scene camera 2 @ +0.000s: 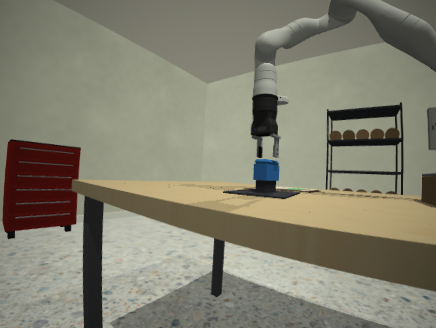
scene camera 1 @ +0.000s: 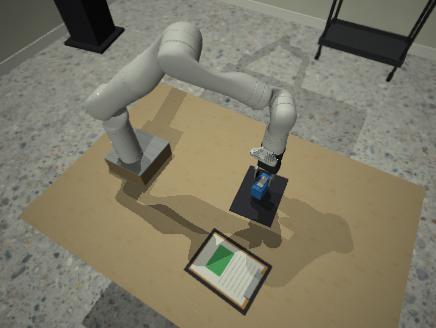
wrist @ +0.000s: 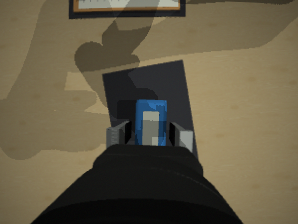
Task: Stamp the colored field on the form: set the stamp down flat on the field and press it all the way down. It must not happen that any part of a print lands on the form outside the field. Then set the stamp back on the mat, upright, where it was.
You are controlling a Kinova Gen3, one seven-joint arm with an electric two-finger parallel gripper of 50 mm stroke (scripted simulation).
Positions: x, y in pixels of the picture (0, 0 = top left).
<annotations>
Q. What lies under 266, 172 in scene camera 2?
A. A stamp.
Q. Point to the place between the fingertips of the gripper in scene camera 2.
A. At 267, 157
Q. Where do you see a clipboard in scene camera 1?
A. At 236, 275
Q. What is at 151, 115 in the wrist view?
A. A stamp.
</annotations>
